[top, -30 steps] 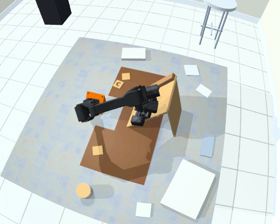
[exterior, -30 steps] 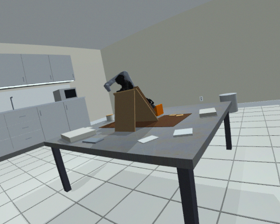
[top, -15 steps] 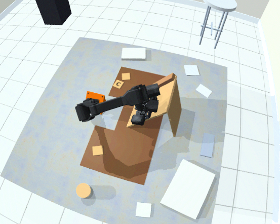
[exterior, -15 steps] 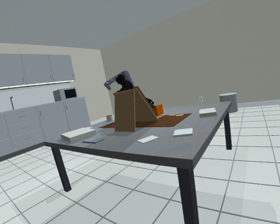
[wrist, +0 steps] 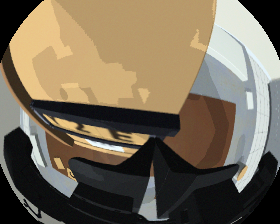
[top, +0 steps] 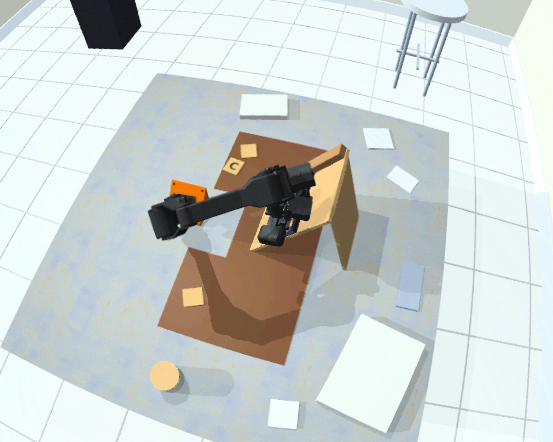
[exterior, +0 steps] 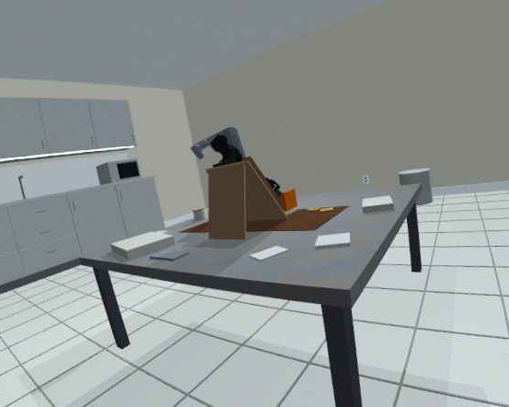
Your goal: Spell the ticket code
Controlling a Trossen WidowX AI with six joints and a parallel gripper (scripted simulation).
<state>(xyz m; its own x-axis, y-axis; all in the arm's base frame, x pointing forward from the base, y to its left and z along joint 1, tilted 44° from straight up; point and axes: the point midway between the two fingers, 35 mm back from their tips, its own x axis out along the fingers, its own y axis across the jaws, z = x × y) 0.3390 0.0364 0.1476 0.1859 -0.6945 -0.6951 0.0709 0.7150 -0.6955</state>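
Now: the white ticket 9 cm to the left of my gripper tip, 8 cm below it and 4 cm behind it. The rest, counted from my gripper tip: grey card (40 cm ahead, 17 cm below, 2 cm to the right); white box (32 cm ahead, 31 cm to the right, 15 cm below); brown mat (17 cm below, 14 cm behind, 7 cm to the left).
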